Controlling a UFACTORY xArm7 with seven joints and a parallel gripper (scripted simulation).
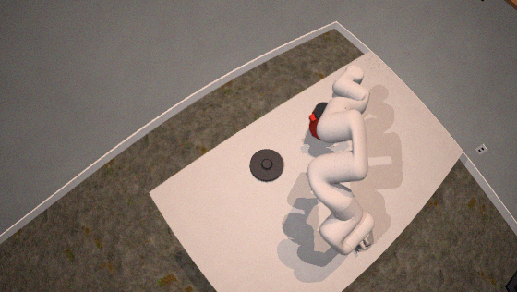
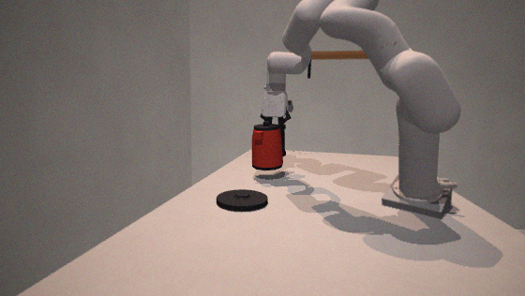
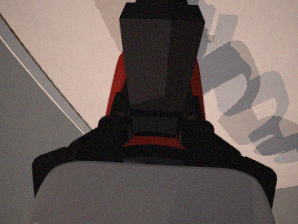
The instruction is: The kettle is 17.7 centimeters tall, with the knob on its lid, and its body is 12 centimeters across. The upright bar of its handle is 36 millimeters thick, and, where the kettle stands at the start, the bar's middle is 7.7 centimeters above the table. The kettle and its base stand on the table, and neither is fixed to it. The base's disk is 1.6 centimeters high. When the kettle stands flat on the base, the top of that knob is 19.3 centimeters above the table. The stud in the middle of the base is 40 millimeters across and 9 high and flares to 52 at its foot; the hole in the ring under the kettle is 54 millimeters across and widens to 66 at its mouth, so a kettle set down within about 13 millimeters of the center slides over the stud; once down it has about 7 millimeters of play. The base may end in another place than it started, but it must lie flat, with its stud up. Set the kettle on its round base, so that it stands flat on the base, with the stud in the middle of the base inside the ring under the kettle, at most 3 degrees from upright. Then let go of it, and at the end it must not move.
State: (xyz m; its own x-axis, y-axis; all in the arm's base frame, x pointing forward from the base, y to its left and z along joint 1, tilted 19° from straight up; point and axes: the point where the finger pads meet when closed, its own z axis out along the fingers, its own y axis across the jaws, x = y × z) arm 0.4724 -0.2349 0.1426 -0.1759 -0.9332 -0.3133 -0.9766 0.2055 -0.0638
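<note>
The red kettle is 50 mm below my hand, 30 mm to the left of it and 10 mm ahead of it. The rest, counted from my hand: round black base (360 mm to the left, 180 mm below, 10 mm behind).
</note>
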